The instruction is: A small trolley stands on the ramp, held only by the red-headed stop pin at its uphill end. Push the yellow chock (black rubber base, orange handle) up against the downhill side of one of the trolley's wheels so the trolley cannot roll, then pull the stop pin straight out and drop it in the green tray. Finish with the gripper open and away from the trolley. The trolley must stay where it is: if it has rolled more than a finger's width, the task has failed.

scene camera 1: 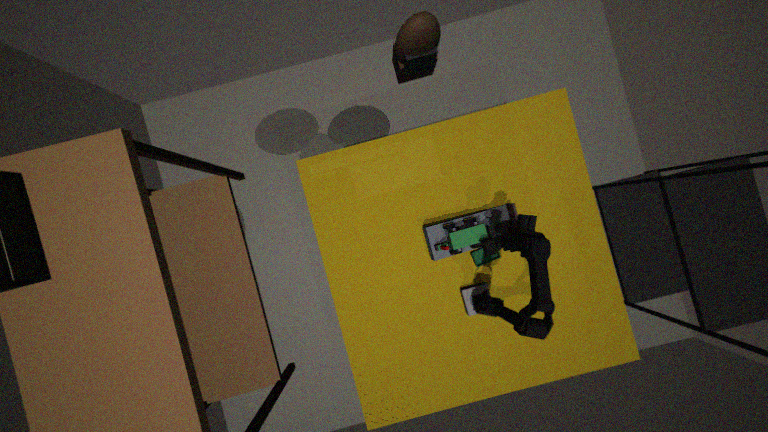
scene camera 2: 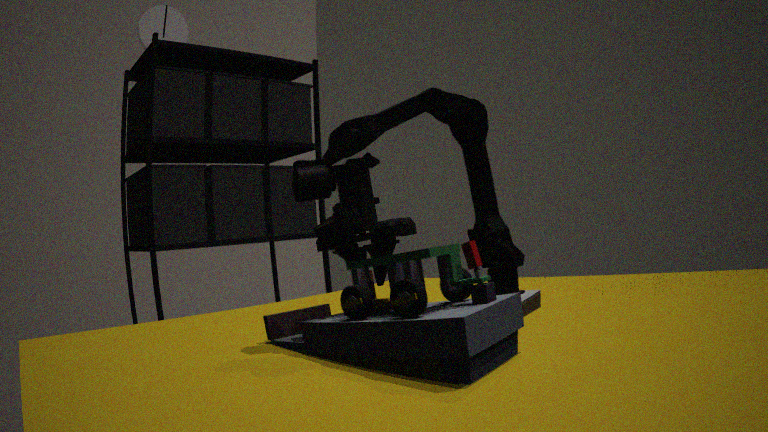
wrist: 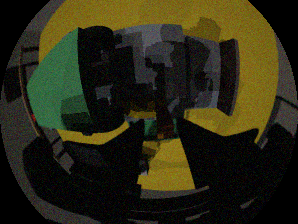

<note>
In view: my gripper [scene camera 2: 371, 286], a trolley [scene camera 2: 408, 296], a chock [wrist: 139, 109] and a low stop lip [scene camera 2: 284, 324].
The trolley also shows in scene camera 1 [scene camera 1: 472, 236] and in the wrist view [wrist: 61, 91]. My gripper shows as well in scene camera 1 [scene camera 1: 493, 240] and in the wrist view [wrist: 160, 121]. The low stop lip is seen too in the wrist view [wrist: 228, 93].
</note>
